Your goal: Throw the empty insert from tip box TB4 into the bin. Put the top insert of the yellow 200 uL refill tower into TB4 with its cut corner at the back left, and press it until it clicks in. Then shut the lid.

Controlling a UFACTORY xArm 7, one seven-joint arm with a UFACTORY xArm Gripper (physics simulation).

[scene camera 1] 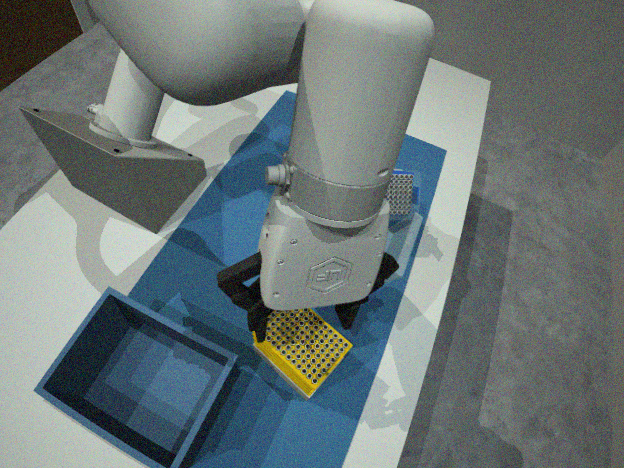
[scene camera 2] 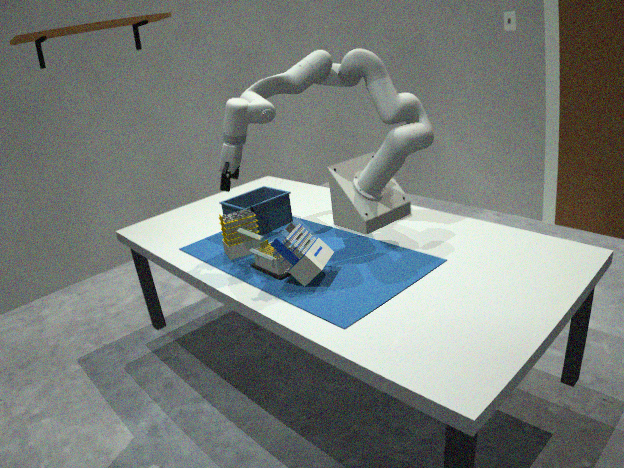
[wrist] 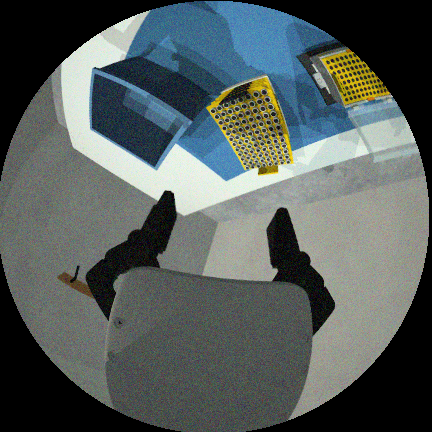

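My gripper (scene camera 1: pixel 303 328) (scene camera 2: pixel 228 182) (wrist: pixel 224 210) is open and empty, high above the table. In scene camera 1 its fingers overlap the far part of the yellow refill tower (scene camera 1: pixel 308 347) (scene camera 2: pixel 239 234) (wrist: pixel 252 131), a stack of yellow inserts with dark-ringed holes. Its cut corner cannot be made out. Tip box TB4 (scene camera 2: pixel 270 262) stands beside the tower, with a yellow insert (wrist: pixel 356 75) in it and its clear lid (scene camera 1: pixel 407 244) (wrist: pixel 387 137) open. In scene camera 1 the arm hides most of the box. The blue bin (scene camera 1: pixel 171 322) (scene camera 2: pixel 274 211) (wrist: pixel 175 80) stands on the tower's other side.
A blue and white tip stack (scene camera 1: pixel 400 195) (scene camera 2: pixel 308 255) stands past TB4 and looks tilted in scene camera 2. The blue mat (scene camera 1: pixel 307 438) (scene camera 2: pixel 383 282) lies under the tower and TB4 on the white table (scene camera 1: pixel 30 261) (scene camera 2: pixel 453 327). The arm's base (scene camera 2: pixel 347 201) stands behind.
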